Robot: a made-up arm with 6 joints.
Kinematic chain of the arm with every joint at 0, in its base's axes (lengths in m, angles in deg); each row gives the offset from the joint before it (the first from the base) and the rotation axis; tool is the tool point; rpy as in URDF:
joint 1: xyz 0 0 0.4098 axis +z
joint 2: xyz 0 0 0 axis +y
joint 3: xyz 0.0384 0 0.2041 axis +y
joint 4: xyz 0.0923 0 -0.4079 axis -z
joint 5: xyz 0 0 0 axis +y
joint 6: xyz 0.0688 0 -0.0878 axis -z
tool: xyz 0 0 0 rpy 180 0 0
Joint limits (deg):
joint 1: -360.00..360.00
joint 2: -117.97..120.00
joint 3: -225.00..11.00
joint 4: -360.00..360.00
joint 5: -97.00..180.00
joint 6: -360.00..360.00
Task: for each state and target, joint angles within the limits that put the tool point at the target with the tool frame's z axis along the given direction. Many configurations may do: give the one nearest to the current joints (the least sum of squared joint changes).
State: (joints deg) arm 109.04 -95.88 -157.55 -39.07 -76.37 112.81
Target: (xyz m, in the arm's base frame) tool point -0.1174 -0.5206 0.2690 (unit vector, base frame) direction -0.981 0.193 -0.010
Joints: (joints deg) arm 85.80 -107.14 -167.00 -88.92 -96.87 112.81
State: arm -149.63 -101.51 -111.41 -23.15 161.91 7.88
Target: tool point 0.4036 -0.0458 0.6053 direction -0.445 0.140 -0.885
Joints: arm -195.48 -117.85 -89.49 -64.62 178.98 7.88
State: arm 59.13 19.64 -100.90 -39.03 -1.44 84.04
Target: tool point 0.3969 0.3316 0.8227 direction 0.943 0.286 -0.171
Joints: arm 38.76 -2.06 -99.92 -45.81 30.81 84.04
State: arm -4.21 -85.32 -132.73 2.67 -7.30 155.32
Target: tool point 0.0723 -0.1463 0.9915 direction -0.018 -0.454 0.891
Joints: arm -43.27 -37.56 -87.06 31.31 -41.28 155.32
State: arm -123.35 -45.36 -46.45 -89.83 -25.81 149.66
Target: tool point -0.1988 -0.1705 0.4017 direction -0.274 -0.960 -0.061
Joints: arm -162.03 -48.77 2.85 -67.49 -63.75 149.66
